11 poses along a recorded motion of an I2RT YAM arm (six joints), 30 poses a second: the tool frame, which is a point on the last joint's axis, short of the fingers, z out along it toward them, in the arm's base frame.
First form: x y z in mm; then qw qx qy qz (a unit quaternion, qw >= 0).
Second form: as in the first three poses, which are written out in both.
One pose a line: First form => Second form
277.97 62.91 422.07 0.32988 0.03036 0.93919 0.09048 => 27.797 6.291 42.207 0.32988 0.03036 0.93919 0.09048
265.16 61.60 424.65 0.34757 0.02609 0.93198 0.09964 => 26.516 6.160 42.465 0.34757 0.02609 0.93198 0.09964
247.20 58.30 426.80 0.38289 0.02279 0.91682 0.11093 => 24.720 5.830 42.680 0.38289 0.02279 0.91682 0.11093
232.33 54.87 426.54 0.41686 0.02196 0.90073 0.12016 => 23.233 5.487 42.654 0.41686 0.02196 0.90073 0.12016
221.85 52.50 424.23 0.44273 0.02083 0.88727 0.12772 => 22.185 5.250 42.423 0.44273 0.02083 0.88727 0.12772
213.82 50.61 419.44 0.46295 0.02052 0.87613 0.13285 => 21.382 5.061 41.944 0.46295 0.02052 0.87613 0.13285
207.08 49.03 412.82 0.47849 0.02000 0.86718 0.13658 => 20.708 4.903 41.282 0.47849 0.02000 0.86718 0.13658
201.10 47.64 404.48 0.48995 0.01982 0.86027 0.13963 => 20.110 4.764 40.448 0.48995 0.01982 0.86027 0.13963
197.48 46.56 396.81 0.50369 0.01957 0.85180 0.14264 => 19.748 4.656 39.681 0.50369 0.01957 0.85180 0.14264
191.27 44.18 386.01 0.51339 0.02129 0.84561 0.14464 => 19.127 4.418 38.601 0.51339 0.02129 0.84561 0.14464
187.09 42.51 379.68 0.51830 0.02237 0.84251 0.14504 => 18.709 4.251 37.968 0.51830 0.02237 0.84251 0.14504
